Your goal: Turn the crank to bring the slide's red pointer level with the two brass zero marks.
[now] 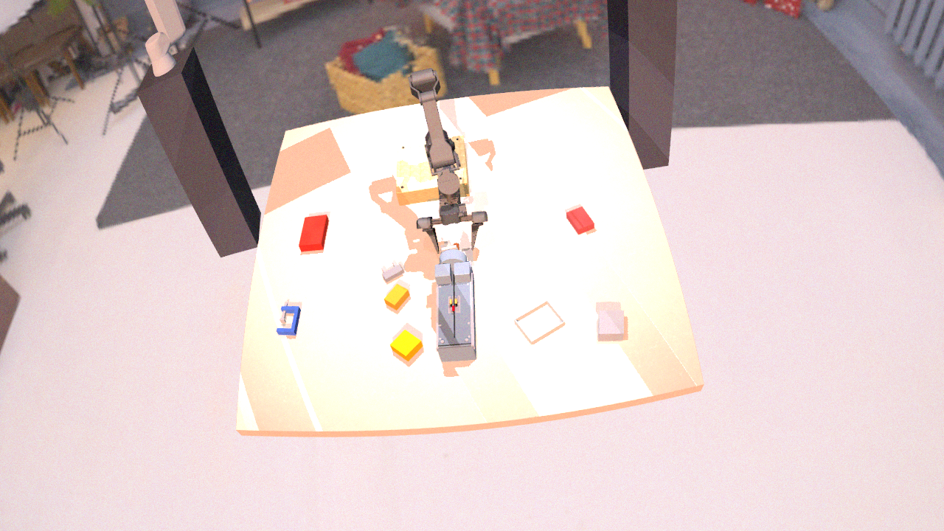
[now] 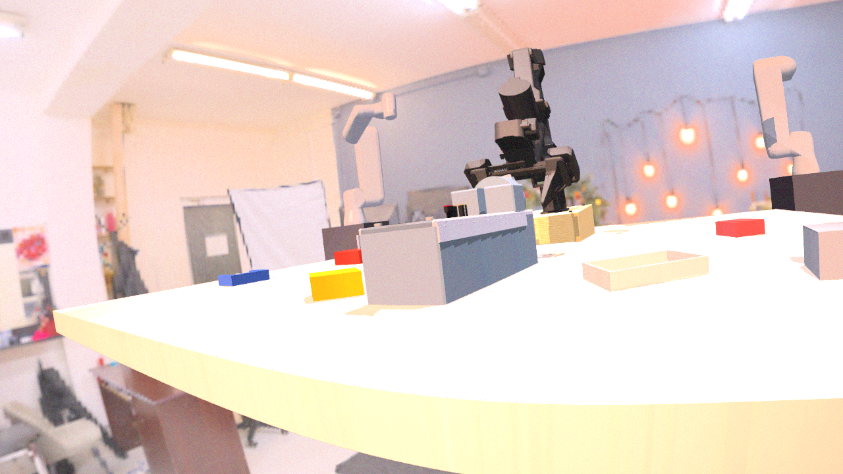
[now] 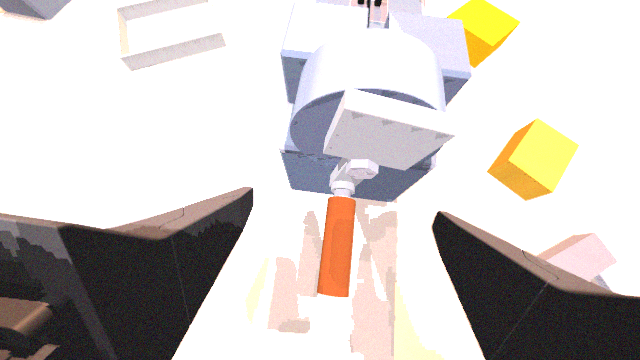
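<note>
The orange crank handle is 2 cm behind my gripper tip and 2 cm below it. Also, from my gripper tip: shallow white tray (23 cm ahead, 17 cm to the left, 7 cm below); red pointer (18 cm ahead, 4 cm to the right); yellow cube (22 cm ahead, 18 cm to the right, 6 cm below).
</note>
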